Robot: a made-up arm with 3 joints. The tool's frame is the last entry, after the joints.
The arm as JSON. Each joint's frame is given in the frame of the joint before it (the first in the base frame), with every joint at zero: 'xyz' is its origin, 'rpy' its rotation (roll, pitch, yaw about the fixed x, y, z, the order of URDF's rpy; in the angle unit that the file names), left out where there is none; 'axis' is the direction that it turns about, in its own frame. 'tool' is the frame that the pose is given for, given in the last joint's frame.
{
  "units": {
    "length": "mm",
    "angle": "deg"
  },
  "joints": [
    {
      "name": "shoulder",
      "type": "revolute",
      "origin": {
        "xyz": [
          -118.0,
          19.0,
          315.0
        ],
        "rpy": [
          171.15,
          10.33,
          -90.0
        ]
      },
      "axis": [
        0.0,
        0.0,
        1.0
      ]
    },
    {
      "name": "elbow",
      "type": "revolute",
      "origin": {
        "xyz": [
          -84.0,
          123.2,
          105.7
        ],
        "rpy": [
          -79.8,
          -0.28,
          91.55
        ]
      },
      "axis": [
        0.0,
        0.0,
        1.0
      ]
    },
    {
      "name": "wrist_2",
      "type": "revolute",
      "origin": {
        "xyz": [
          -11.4,
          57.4,
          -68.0
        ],
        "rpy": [
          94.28,
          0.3,
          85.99
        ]
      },
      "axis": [
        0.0,
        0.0,
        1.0
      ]
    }
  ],
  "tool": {
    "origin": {
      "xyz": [
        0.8,
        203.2,
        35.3
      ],
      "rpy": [
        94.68,
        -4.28,
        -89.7
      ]
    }
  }
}
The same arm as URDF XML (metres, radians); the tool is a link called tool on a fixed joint. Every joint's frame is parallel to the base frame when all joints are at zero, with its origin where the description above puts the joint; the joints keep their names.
<robot name="arm">
  <link name="base_link"/>
  <link name="link1"/>
  <link name="link2"/>
  <link name="link3"/>
  <link name="tool"/>
  <joint name="shoulder" type="continuous">
    <parent link="base_link"/>
    <child link="link1"/>
    <origin xyz="-0.118 0.019 0.315"/>
    <axis xyz="-0.153797 0.177197 -0.972084"/>
  </joint>
  <joint name="elbow" type="continuous">
    <parent link="link1"/>
    <child link="link2"/>
    <origin xyz="-0.138 0.098 -0.069"/>
    <axis xyz="-0.0001 1 0.0001"/>
  </joint>
  <joint name="wrist_2" type="continuous">
    <parent link="link2"/>
    <child link="link3"/>
    <origin xyz="0.02 -0.068 0.055"/>
    <axis xyz="-0.993887 -0.074699 0.081299"/>
  </joint>
  <joint name="tool_fixed" type="fixed">
    <parent link="link3"/>
    <child link="tool"/>
    <origin xyz="-0.0501 0.2 0.006" rpy="-3.1415 0.0001 -1.5707"/>
  </joint>
</robot>

